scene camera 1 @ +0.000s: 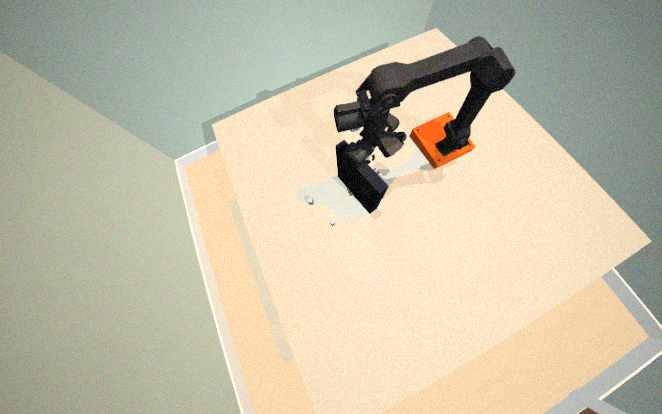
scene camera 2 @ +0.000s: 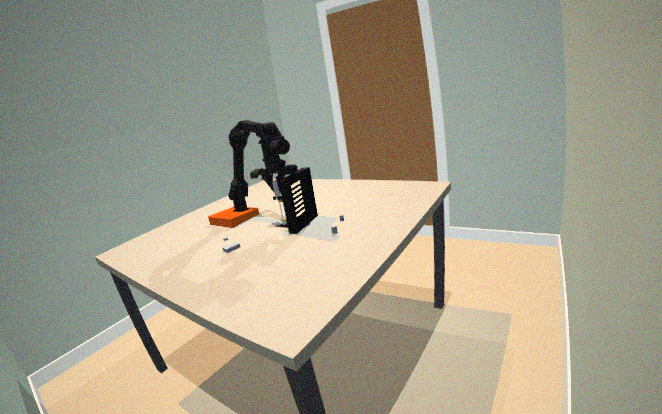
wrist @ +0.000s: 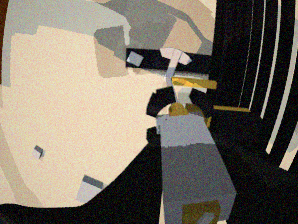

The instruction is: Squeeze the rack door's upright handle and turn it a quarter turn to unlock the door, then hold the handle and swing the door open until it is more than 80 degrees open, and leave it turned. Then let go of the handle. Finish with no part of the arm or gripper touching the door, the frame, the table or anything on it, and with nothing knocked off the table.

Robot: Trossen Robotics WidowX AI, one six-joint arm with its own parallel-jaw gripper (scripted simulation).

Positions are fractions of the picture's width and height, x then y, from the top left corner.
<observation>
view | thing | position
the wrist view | my gripper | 0.62,0.64
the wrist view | black slotted rack door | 0.74,0.51
</observation>
